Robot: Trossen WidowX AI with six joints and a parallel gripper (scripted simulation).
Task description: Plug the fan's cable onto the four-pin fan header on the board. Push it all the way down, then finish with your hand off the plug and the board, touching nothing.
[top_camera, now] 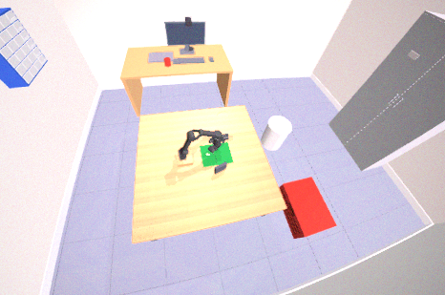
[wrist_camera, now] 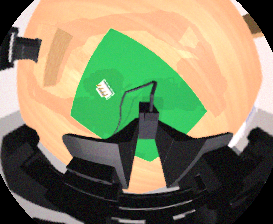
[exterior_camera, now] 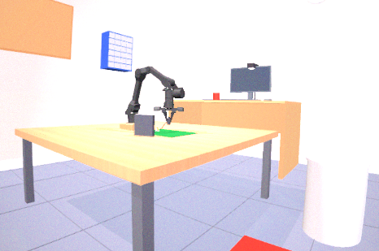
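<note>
My gripper tip is now 2 cm to the left of the green board and 8 cm above it. The rest, counted from my gripper tip: small dark plug: 1 cm to the left, 1 cm above; then dark fan: 2 cm behind, 19 cm to the right.
</note>
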